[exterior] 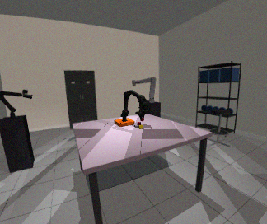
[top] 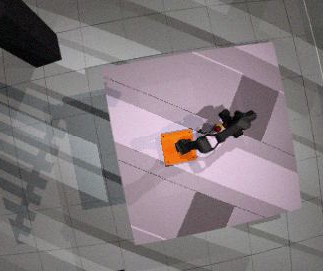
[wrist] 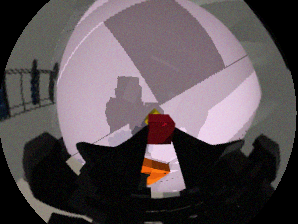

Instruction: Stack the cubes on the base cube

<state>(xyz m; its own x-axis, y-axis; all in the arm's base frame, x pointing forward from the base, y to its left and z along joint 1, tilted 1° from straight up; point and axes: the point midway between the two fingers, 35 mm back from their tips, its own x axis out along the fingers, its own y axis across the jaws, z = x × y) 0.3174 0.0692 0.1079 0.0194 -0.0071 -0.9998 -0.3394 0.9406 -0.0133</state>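
Now: gripper tip 10 cm above the yellow cube, 2 cm past it and 1 cm to the left of it.
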